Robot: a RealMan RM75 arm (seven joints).
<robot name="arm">
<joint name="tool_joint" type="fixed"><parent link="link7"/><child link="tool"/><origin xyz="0 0 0" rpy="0 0 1.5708"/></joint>
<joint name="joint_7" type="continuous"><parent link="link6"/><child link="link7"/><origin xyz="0.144 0 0" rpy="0 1.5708 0"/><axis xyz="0 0 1"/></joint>
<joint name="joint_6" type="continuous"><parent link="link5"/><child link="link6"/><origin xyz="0 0 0" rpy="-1.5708 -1.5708 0"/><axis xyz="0 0 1"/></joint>
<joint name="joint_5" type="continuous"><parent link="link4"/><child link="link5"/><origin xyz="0 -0.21 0" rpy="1.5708 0 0"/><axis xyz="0 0 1"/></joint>
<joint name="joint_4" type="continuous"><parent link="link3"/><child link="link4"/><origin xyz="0 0 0" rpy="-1.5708 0 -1.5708"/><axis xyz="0 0 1"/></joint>
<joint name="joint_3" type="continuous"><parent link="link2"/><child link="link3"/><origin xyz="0 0.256 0" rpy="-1.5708 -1.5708 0"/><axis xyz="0 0 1"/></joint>
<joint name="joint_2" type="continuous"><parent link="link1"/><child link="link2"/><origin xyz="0 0 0" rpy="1.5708 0 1.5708"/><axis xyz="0 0 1"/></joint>
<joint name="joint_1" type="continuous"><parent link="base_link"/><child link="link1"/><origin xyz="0 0 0.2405" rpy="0 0 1.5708"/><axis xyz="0 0 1"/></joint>
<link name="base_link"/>
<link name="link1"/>
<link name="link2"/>
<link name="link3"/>
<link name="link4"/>
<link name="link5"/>
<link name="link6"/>
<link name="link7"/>
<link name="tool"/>
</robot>
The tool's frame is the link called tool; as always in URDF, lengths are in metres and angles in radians. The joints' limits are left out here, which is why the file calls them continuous.
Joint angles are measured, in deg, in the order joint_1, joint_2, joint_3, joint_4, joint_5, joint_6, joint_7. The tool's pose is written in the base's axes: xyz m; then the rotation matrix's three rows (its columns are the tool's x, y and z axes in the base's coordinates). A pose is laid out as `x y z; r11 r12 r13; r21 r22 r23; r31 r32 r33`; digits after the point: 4 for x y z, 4 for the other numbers.
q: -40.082 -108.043 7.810 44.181 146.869 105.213 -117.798
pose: -0.2896 0.3485 0.1225; 0.4132 0.8900 0.1929; 0.8023 -0.4560 0.3852; 0.4308 -0.0044 -0.9025
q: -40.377 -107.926 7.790 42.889 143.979 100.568 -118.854
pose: -0.2894 0.3617 0.1243; 0.3855 0.9015 0.1968; 0.7765 -0.4322 0.4586; 0.4985 -0.0240 -0.8665
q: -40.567 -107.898 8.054 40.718 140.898 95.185 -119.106
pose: -0.2905 0.3747 0.1232; 0.3568 0.9125 0.2004; 0.7450 -0.4073 0.5283; 0.5636 -0.0392 -0.8251
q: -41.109 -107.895 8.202 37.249 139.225 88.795 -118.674
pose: -0.2939 0.3879 0.1164; 0.3261 0.9269 0.1858; 0.7220 -0.3711 0.5839; 0.6102 -0.0563 -0.7903
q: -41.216 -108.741 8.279 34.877 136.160 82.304 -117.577
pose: -0.2971 0.3992 0.1092; 0.2940 0.9395 0.1756; 0.6807 -0.3348 0.6516; 0.6710 -0.0720 -0.7380
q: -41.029 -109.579 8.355 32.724 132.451 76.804 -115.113
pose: -0.3006 0.4072 0.1031; 0.2750 0.9462 0.1704; 0.6303 -0.3113 0.7112; 0.7260 -0.0882 -0.6820
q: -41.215 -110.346 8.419 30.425 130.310 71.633 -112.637
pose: -0.3042 0.4138 0.0943; 0.2660 0.9525 0.1485; 0.5979 -0.2838 0.7497; 0.7562 -0.1106 -0.6450
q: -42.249 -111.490 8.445 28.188 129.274 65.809 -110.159
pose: -0.3041 0.4228 0.0811; 0.2694 0.9562 0.1146; 0.5755 -0.2552 0.7770; 0.7722 -0.1434 -0.6190
